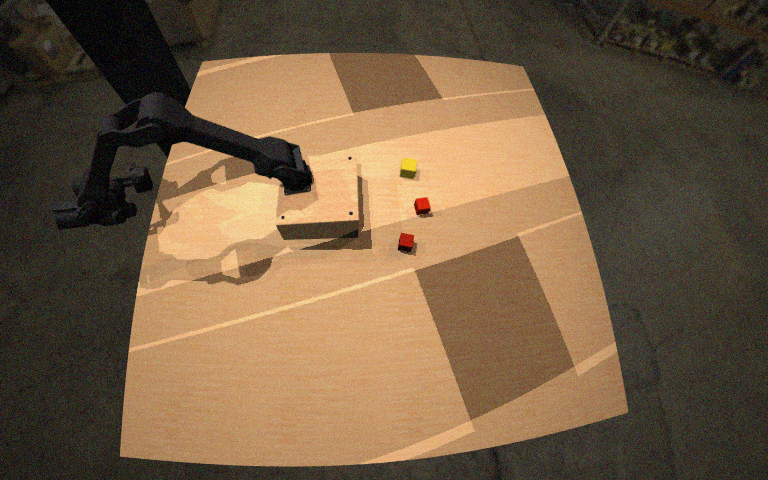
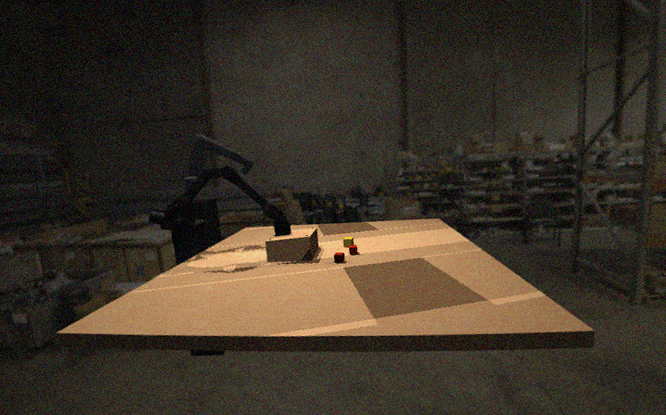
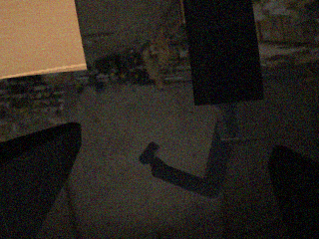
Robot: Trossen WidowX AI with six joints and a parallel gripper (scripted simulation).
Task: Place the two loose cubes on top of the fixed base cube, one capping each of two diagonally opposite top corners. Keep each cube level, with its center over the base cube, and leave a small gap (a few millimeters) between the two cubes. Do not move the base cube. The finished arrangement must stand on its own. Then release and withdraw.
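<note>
The yellow cube lies 78 cm ahead of my gripper tip, 11 cm below it and 5 cm to the right of it.
</note>
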